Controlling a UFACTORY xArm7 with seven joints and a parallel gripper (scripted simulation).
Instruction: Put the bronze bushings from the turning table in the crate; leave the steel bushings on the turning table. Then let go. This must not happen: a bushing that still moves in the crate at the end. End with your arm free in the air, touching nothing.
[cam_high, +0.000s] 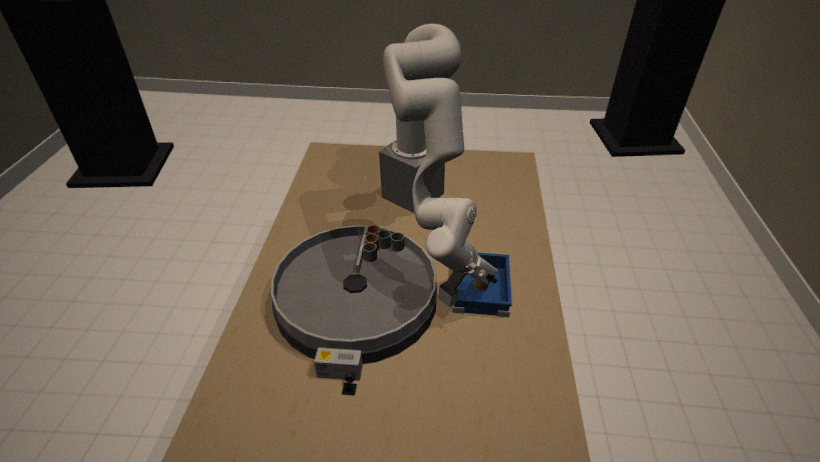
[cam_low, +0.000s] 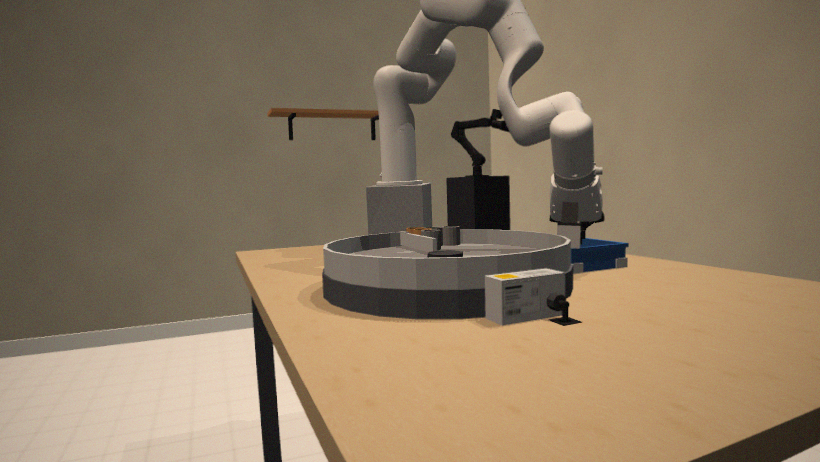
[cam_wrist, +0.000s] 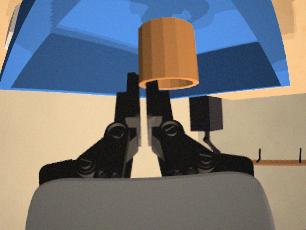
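My gripper is now 10 mm past the blue crate, 10 mm to the left of it and 40 mm above it. The rest, counted from my hand: grey turning table 350 mm to the right, 20 mm below.
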